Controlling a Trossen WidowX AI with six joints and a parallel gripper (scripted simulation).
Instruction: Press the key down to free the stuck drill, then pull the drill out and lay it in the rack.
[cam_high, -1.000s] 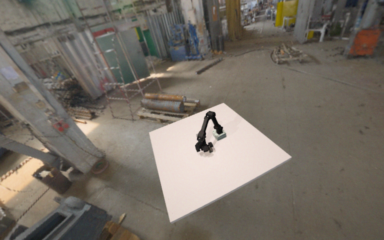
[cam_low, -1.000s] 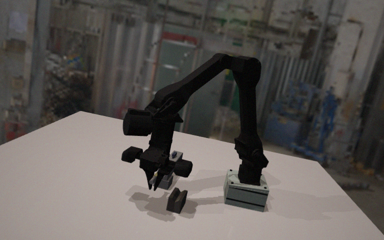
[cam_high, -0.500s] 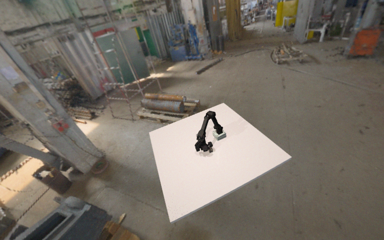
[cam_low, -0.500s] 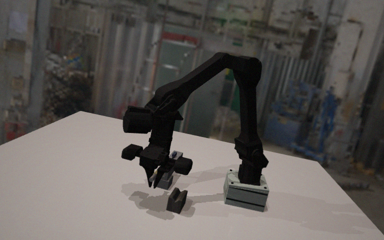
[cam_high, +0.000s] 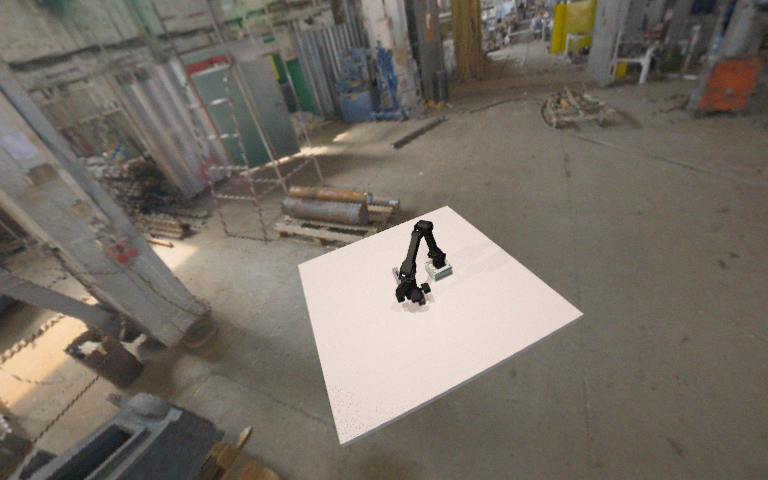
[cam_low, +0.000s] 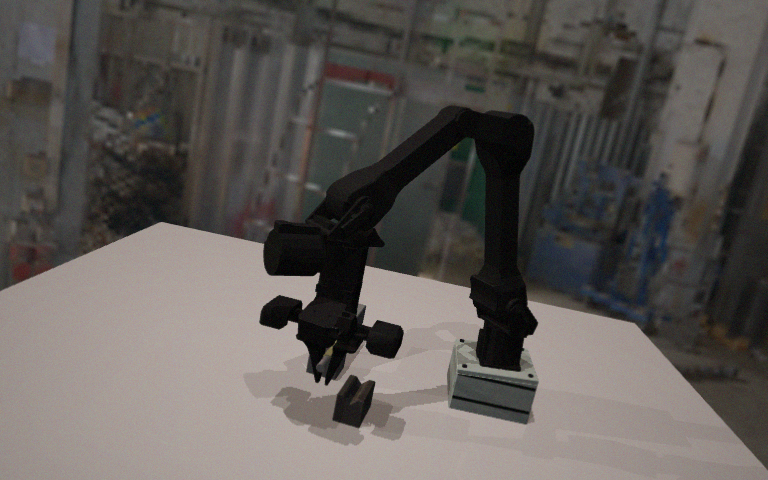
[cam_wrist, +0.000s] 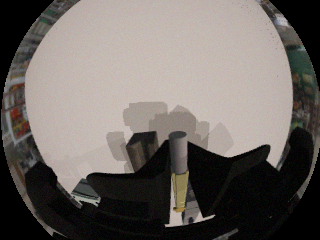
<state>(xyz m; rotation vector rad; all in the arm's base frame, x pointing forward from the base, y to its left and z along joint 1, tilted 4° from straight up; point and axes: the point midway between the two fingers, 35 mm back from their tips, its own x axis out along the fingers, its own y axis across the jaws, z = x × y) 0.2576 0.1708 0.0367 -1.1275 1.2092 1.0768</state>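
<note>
The drill lies 4 cm to the right of my gripper tip and 3 cm above it. Also, from my gripper tip: rack (5 cm behind, 4 cm to the right, 3 cm below).
</note>
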